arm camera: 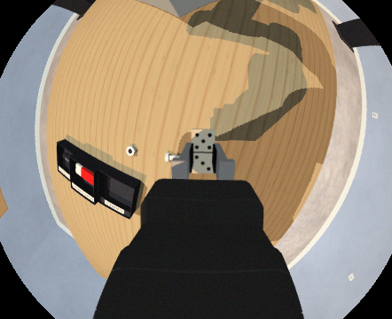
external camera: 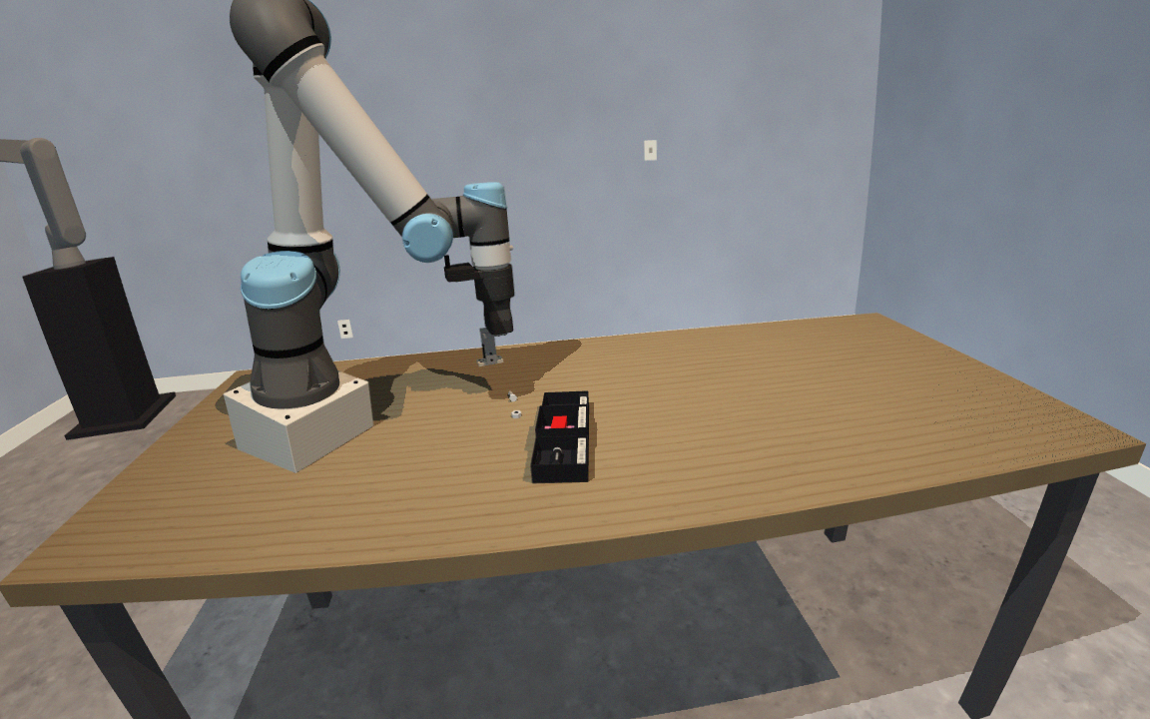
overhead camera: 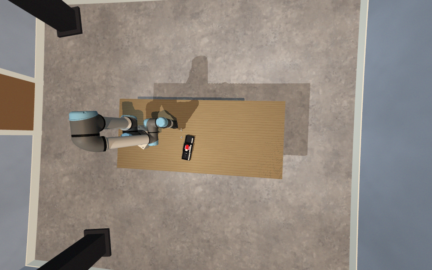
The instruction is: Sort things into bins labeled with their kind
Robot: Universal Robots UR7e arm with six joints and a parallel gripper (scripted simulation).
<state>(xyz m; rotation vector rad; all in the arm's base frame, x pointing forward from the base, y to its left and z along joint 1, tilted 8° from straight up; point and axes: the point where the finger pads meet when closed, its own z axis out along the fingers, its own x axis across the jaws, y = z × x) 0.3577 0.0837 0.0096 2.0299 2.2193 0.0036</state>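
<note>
Now: hand 8 cm above the screw, 5 cm to the left of it and 3 cm short of it. From my hand the other things lie so: white domino 1 cm below; hex nut 12 cm to the right, 8 cm below, 3 cm ahead; pink eraser 24 cm to the right, 8 cm ahead, 7 cm below.
</note>
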